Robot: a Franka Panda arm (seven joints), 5 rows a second.
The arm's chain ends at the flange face. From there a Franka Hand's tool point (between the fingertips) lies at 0.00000 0.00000 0.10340 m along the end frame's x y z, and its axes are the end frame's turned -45 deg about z.
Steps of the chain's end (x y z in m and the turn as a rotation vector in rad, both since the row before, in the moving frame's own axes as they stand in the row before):
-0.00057, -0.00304, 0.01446, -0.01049, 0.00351, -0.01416
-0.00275, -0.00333, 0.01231, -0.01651, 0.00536, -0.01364
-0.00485, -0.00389, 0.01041, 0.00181, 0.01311, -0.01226
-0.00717, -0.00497, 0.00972, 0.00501, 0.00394, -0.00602
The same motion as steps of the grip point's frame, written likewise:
0.00124, -0.00153, 0.01445, -0.00990, -0.00494, -0.01416
-0.00039, -0.00269, 0.01229, -0.01546, -0.00788, -0.01364
0.00042, -0.00536, 0.01040, -0.00799, 0.01055, -0.01226
-0.00090, -0.00866, 0.00972, 0.00076, 0.00633, -0.00602

